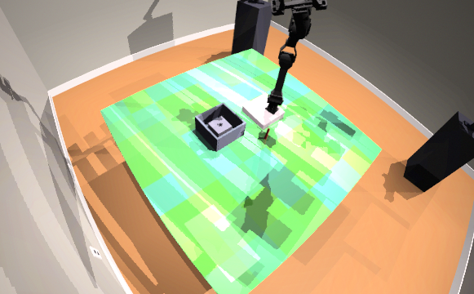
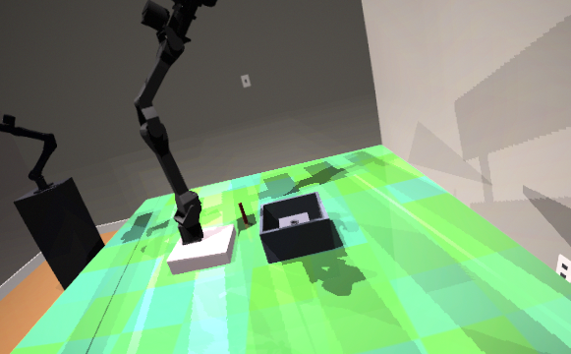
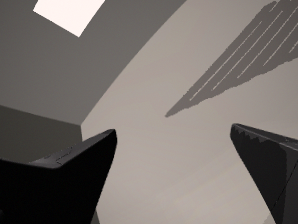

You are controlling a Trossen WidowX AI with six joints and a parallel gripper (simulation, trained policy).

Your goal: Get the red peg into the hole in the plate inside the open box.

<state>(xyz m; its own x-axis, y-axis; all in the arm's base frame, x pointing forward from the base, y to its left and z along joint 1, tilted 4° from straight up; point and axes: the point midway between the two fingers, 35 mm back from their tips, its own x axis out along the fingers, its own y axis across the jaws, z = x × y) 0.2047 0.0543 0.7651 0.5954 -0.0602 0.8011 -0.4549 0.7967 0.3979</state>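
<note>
The red peg lies 78 cm below my gripper tip, 9 cm behind it and 1 cm to the left of it. From my gripper tip the other things lie so: dark box (79 cm below, 20 cm to the right, 5 cm ahead).
</note>
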